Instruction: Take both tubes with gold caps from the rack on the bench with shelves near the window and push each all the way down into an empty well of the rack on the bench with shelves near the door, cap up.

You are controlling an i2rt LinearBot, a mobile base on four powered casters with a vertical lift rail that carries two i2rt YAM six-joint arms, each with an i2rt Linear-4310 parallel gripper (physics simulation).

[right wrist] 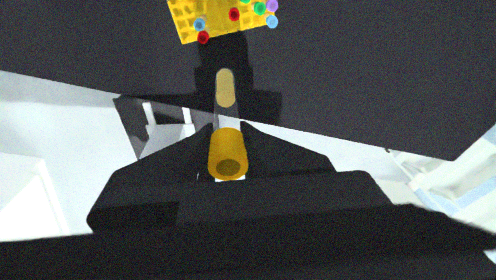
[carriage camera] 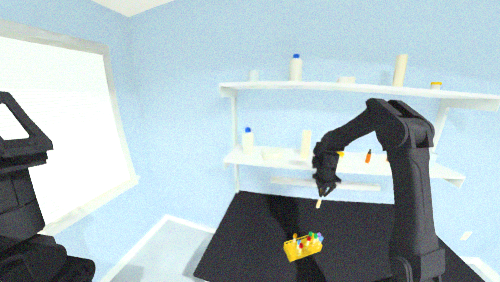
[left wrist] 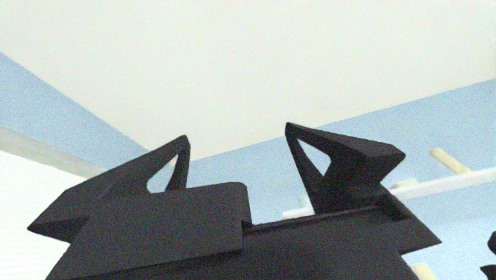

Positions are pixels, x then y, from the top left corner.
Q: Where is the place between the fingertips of the left gripper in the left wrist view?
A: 238,133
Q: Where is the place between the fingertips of the right gripper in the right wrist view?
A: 227,130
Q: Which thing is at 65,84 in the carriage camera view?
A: A window.
